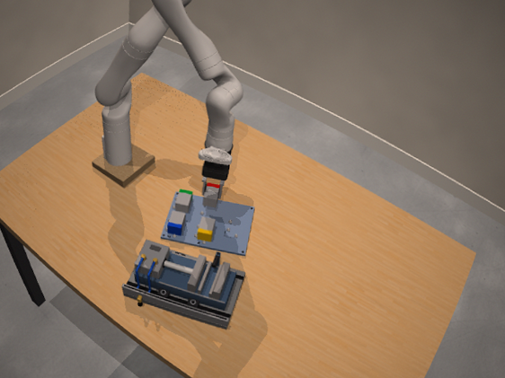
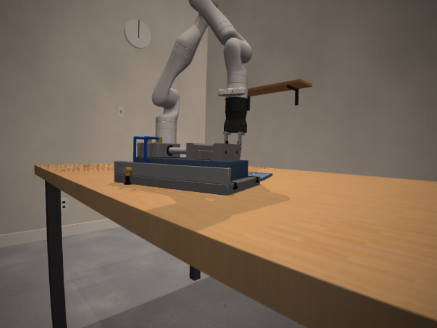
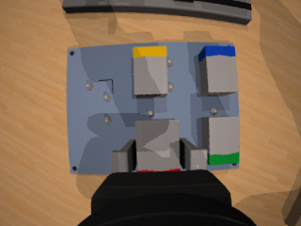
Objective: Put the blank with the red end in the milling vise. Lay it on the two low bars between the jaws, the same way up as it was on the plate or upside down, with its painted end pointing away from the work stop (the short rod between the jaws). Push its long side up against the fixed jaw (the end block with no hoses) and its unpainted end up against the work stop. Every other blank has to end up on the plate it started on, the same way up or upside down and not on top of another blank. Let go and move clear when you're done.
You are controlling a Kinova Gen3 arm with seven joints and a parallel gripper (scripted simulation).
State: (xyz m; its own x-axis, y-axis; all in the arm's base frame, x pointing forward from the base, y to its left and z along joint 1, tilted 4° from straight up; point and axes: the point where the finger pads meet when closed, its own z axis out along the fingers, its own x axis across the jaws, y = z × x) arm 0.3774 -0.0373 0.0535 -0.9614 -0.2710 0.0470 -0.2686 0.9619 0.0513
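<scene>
Now: hand 80 mm past the green-ended blank, 20 mm to the left of it and 70 mm above it. From my hand the other things lie so: yellow-ended blank: 30 mm ahead, 90 mm to the right, 70 mm below; then blue-ended blank: 60 mm behind, 110 mm to the right, 70 mm below; then red-ended blank: 20 mm below.
</scene>
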